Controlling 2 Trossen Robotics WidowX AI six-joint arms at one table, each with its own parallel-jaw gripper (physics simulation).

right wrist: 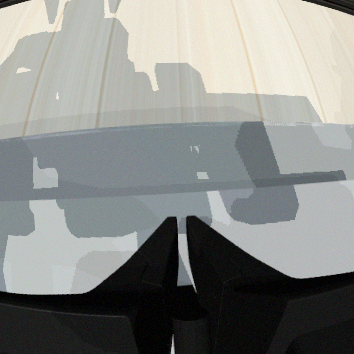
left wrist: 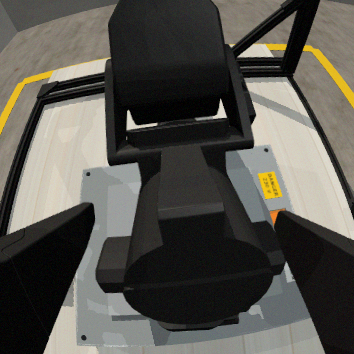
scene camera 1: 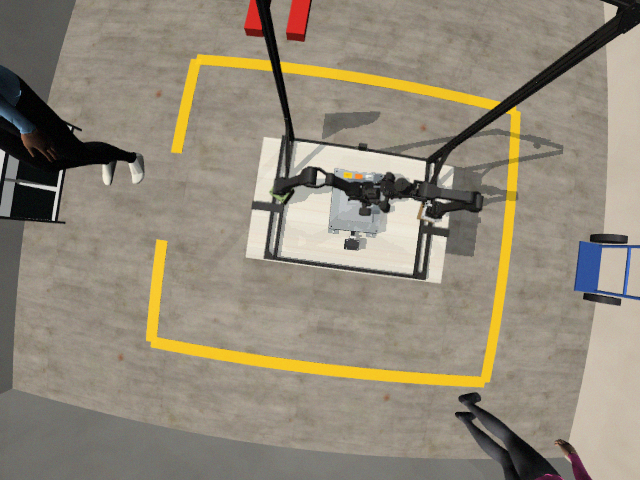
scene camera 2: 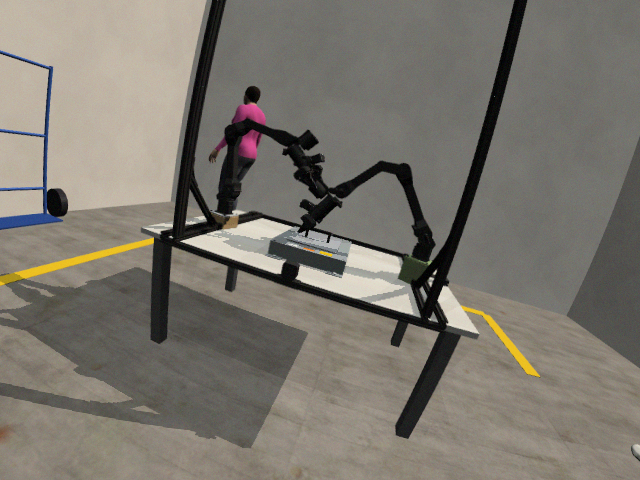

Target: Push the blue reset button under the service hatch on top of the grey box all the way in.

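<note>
The grey box (scene camera 1: 355,227) (scene camera 2: 308,259) stands on the table. Its service hatch (right wrist: 325,215) looks down, with a black bar handle (right wrist: 190,332) on top. The blue reset button does not show; the hatch and arms hide that area. My right gripper (right wrist: 180,224) (scene camera 2: 301,230) is low over the hatch, its fingers almost together around the handle, with a thin gap at the tips. My left gripper is open and empty, above the box. The right arm's wrist lies below it in the left wrist view and covers the box's middle.
The two arms cross close together above the box. A black frame (scene camera 2: 356,302) with tall posts surrounds the work area on the table (scene camera 2: 385,289). A green block (scene camera 2: 412,268) and a tan block (scene camera 2: 229,222) sit by the arm bases. A black object (scene camera 1: 352,242) is beside the box.
</note>
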